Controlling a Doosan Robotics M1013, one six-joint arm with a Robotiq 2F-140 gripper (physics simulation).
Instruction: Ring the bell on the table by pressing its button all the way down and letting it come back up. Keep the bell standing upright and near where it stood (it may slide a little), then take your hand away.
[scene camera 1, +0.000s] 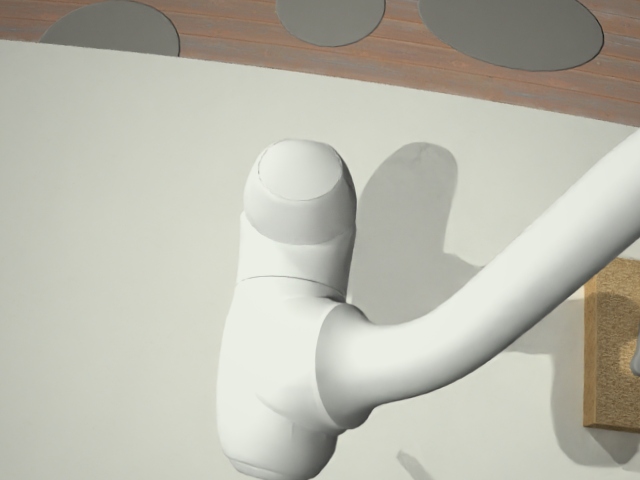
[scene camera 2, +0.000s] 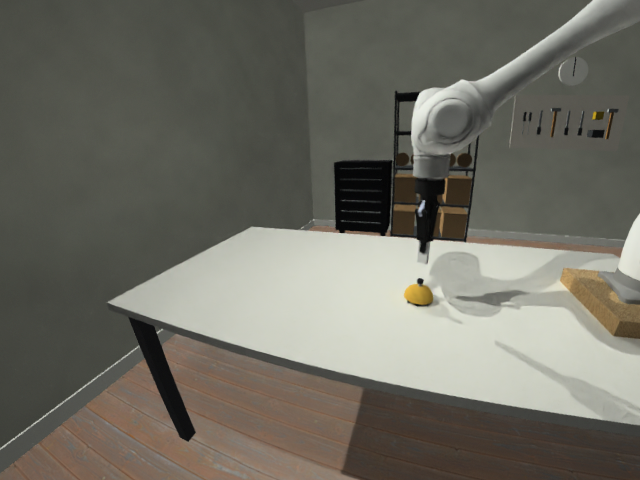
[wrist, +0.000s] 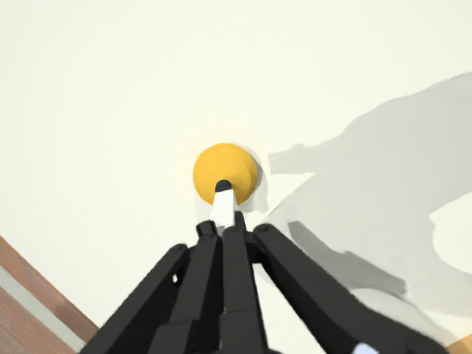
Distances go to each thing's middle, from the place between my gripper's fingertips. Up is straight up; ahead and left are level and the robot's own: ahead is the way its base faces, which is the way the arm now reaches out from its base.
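Measured from my hand, the bell (wrist: 222, 161) is 1 cm to the left and 8 cm below.
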